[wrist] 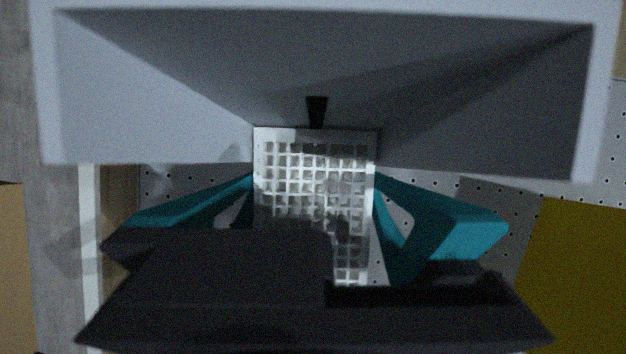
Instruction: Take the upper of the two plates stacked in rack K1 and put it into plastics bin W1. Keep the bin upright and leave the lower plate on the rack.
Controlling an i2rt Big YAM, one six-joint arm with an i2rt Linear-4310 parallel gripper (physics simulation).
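Frame: origin at the arm's base, x ahead, y left, z up, level; centimetres.
Where they show: gripper, between the fingertips: (313,176).
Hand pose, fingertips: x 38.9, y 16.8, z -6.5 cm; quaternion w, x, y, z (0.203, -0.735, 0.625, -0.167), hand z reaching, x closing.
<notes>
Things, the pixels of their top centre, and the offset from my fingertips. "*": a spot on its surface instead. Level surfaces: height alone.
- plate, centre of its top: (312,220) dx -2.9, dy -0.4, dz +2.0 cm
- Rack K1, a spot on its surface: (125,115) * dx +1.6, dy +4.5, dz +9.3 cm
- grey perforated deck, height of its surface: dz -5.1 cm
- yellow surface, a spot on its surface: (580,270) * dx -4.8, dy -26.3, dz -1.1 cm
My gripper (313,176) is shut on the upper plate, with one teal finger at each side of it. The plate (295,175) is pale and gridded with square wells, seen from above at the middle of the view; the dark gripper body covers part of its near end. Rack K1 (125,115) is a tall grey housing with walls at the left, back and right of the plate and a dark slot in its back wall. The lower plate is hidden. Bin W1 cannot be made out in the wrist view.
A grey perforated deck (617,145) lies below and around the rack. A yellow surface (580,270) shows at the lower right. A pale upright strip (89,215) and tan surfaces (15,280) are at the left. The rack's pale rim runs across the top of the view.
</notes>
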